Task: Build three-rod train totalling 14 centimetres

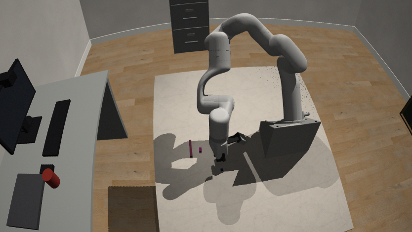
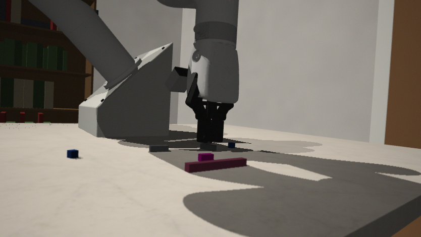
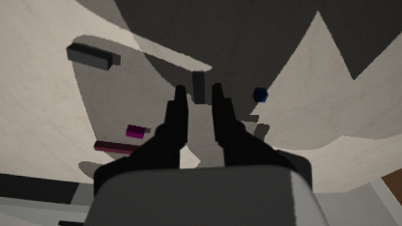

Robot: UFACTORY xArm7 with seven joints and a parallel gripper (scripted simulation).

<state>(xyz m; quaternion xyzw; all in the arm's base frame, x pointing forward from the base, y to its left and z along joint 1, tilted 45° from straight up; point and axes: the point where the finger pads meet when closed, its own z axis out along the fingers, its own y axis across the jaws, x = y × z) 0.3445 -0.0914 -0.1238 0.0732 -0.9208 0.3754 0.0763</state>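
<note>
The magenta rod lies 70 mm ahead of my hand, 70 mm to the right of it and 30 mm below it. From my hand the other things lie so: pink rod (110 mm ahead, 80 mm to the right, 30 mm below); grey rod (20 mm behind, 90 mm to the right, 30 mm below).
</note>
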